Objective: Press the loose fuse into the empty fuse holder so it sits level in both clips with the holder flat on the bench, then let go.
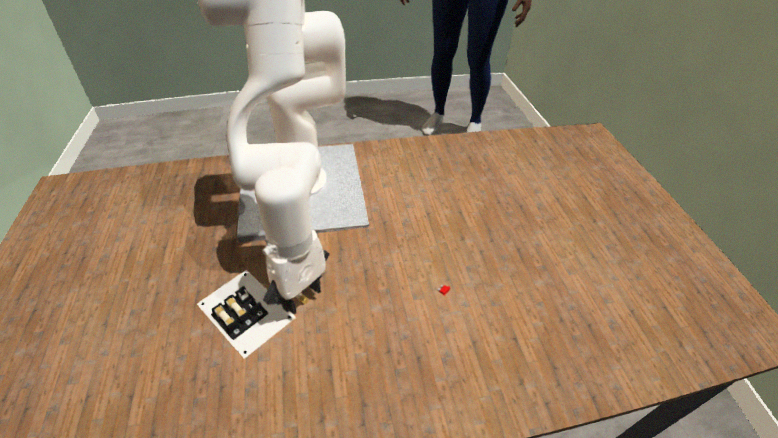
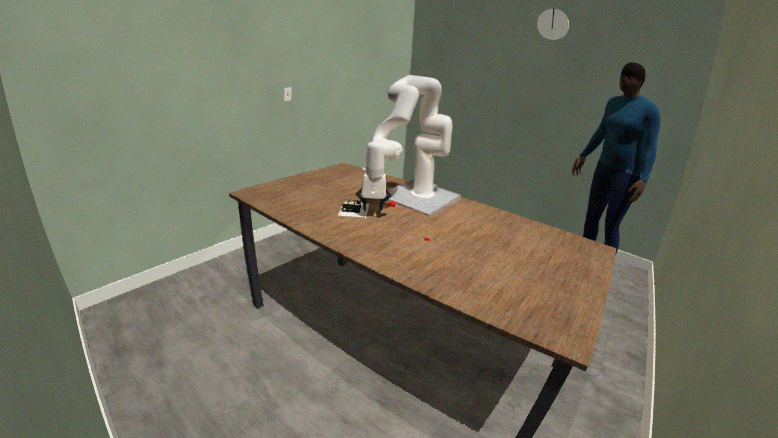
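Where they show: gripper, fingertip midpoint: [image 1: 302, 299] [image 2: 372, 211]; arm's base, link origin: [image 2: 422, 193].
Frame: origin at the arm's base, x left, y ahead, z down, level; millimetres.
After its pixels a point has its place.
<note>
A white plate [image 1: 259, 338] @[z 23, x -69, y 436 mm] [image 2: 345, 214] @[z 23, x -82, y 443 mm] lies at the table's left and carries the black fuse holder [image 1: 239, 312] @[z -7, x -105, y 394 mm] [image 2: 352, 206] @[z -1, x -88, y 397 mm]. Two yellow fuses [image 1: 229, 309] @[z 9, x -131, y 375 mm] sit in its clips, and a third slot [image 1: 245, 295] @[z 7, x -102, y 345 mm] nearest the arm looks empty. My gripper [image 1: 300, 299] @[z -6, x 16, y 372 mm] [image 2: 373, 209] @[z -6, x 16, y 372 mm] is low over the table at the plate's right edge, pointing down. Its fingers are open. The loose yellow fuse [image 1: 303, 299] @[z 12, x 15, y 361 mm] lies on the wood between them, partly hidden by the fingers.
A small red block [image 1: 444, 289] @[z 20, x 305, y 357 mm] [image 2: 426, 238] @[z 17, x 307, y 362 mm] lies mid-table. Another red block [image 2: 392, 203] @[z 10, x -19, y 205 mm] lies near the grey base plate [image 1: 344, 195] @[z 7, x 108, y 59 mm] [image 2: 435, 201] @[z 5, x 101, y 24 mm]. A person [image 1: 457, 65] [image 2: 598, 174] stands beyond the table's far edge.
</note>
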